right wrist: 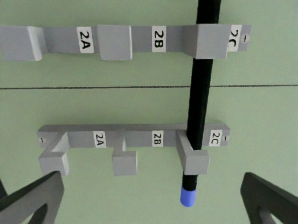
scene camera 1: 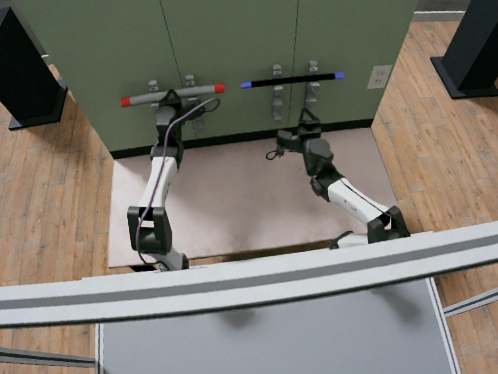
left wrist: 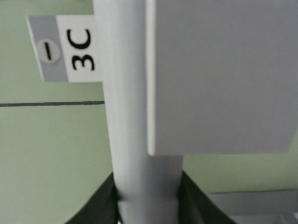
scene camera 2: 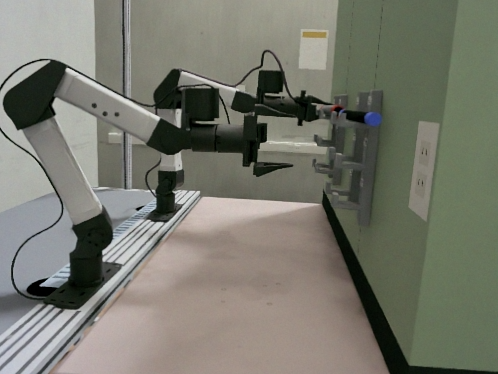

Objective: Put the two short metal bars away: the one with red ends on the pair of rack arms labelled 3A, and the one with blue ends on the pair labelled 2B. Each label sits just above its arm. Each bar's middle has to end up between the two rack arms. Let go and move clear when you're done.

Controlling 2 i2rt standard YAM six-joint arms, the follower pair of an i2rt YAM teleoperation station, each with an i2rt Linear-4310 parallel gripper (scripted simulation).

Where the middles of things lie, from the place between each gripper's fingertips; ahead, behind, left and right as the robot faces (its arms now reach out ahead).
My right gripper is now 160 mm short of the outlet plate (scene camera 2: 427, 131) and 310 mm to the left of it. Round my right hand: red-ended grey bar (scene camera 1: 216, 88) 120 mm ahead, 410 mm to the left, 60 mm above.
Right now the red-ended grey bar is right at my left hand. Round my left hand: outlet plate: 72 cm to the right, 6 cm below, 4 cm ahead.
